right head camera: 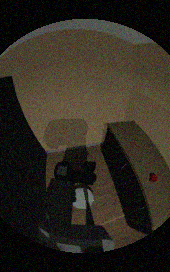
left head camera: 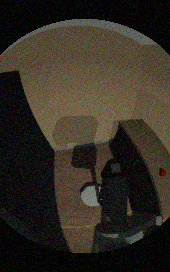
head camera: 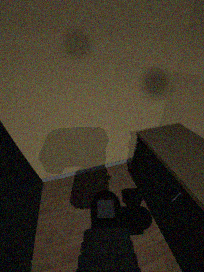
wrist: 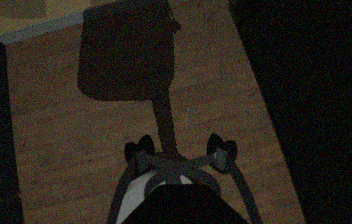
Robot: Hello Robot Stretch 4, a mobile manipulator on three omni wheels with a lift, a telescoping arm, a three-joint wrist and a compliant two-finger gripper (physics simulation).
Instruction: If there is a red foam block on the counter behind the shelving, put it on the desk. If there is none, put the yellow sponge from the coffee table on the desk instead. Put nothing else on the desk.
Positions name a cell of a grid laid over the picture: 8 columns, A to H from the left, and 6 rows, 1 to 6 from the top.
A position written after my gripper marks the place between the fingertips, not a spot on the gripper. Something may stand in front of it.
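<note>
There's a dark counter (wrist: G2) that I can see from the wrist, and my own gripper (wrist: E4) shows there too.
</note>
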